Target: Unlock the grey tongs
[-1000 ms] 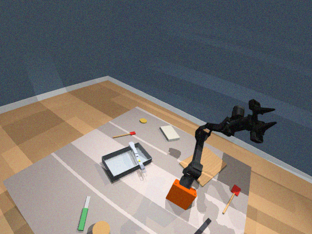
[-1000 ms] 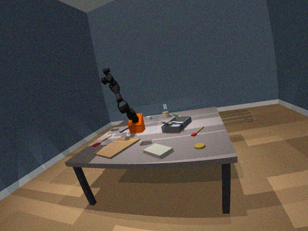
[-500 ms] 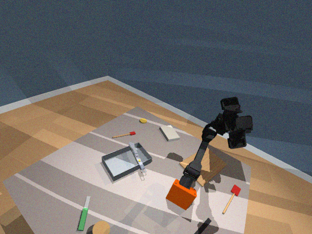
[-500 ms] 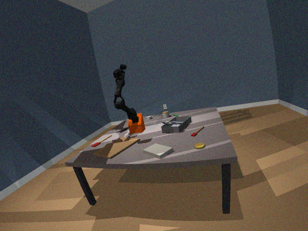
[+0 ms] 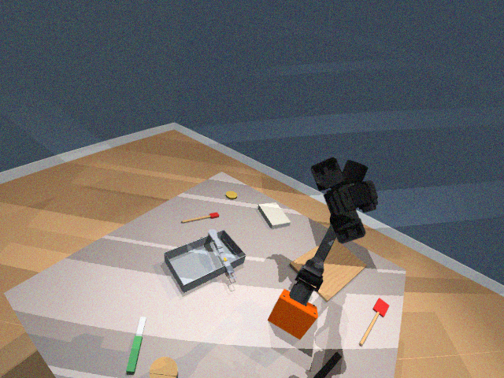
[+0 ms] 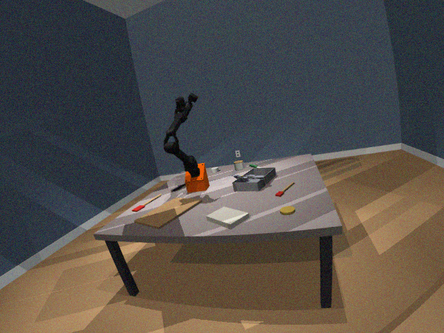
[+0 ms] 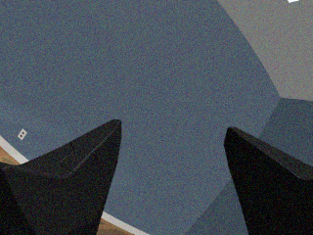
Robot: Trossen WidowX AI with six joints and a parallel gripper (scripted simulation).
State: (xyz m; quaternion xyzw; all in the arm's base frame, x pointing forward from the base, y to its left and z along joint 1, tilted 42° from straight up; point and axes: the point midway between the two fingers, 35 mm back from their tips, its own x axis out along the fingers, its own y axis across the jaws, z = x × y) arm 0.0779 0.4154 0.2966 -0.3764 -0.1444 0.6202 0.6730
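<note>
Now: gripper tip 580 mm above the yellow lock piece, 270 mm short of it and 200 mm to the left of it. From my gripper tip the other things lie so: green-handled tool (630 mm below, 350 mm ahead, 230 mm to the left); then wooden board (630 mm below, 500 mm to the right, 160 mm behind); then roasting tin (610 mm below, 360 mm ahead, 180 mm to the right).
</note>
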